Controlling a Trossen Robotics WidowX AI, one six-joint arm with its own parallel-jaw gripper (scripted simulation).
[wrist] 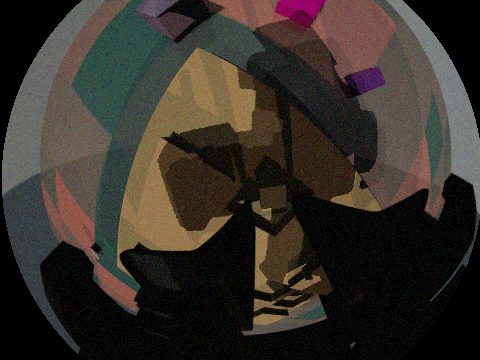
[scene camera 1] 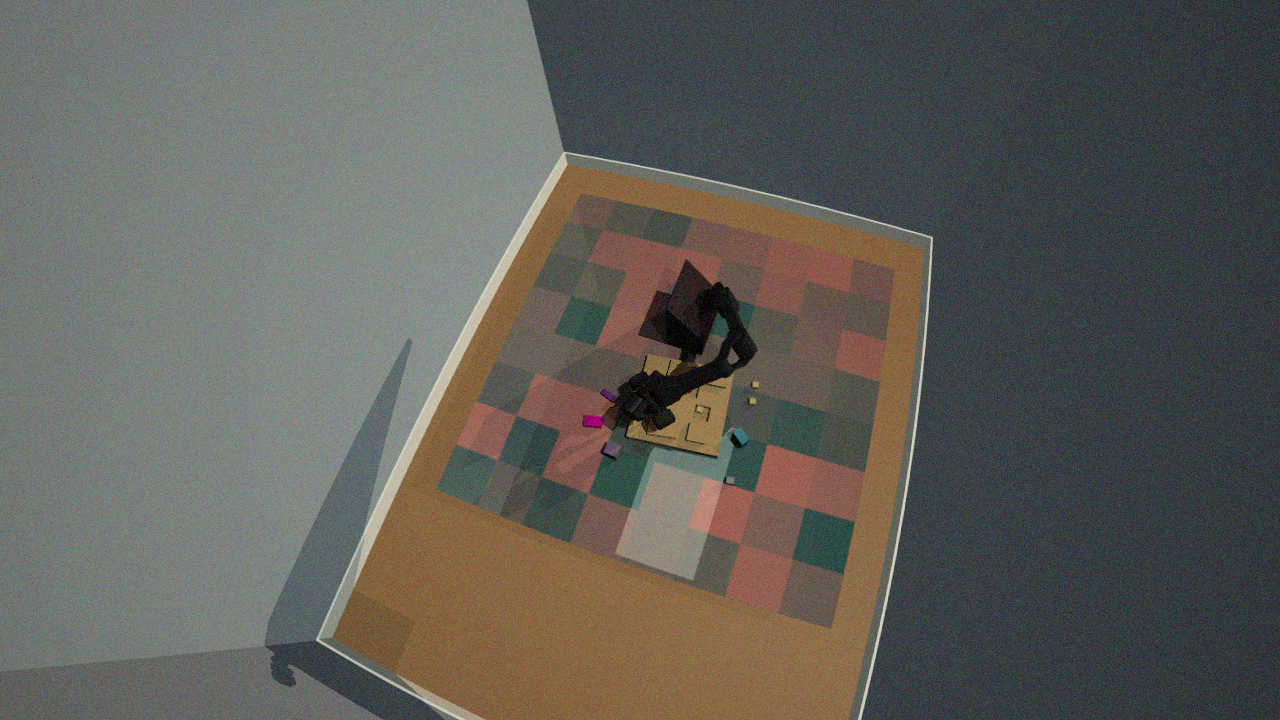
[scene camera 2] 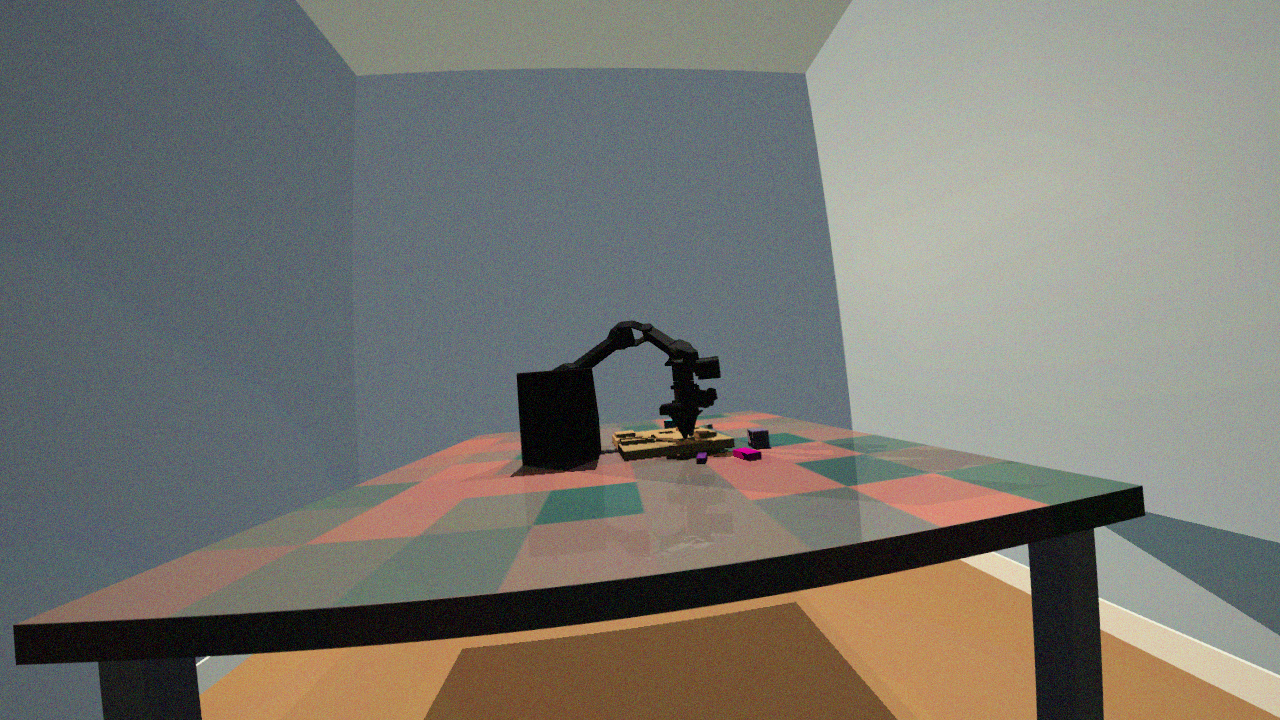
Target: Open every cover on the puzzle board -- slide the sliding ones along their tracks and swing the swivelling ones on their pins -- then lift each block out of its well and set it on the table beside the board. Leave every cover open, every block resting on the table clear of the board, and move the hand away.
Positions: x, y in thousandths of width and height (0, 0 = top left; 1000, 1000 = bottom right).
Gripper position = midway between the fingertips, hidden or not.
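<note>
Tan puzzle board (scene camera 1: 559, 556) and (wrist: 514, 357), in sight. Gripper (scene camera 2: 538, 608) and (wrist: 568, 562), in sight.
</note>
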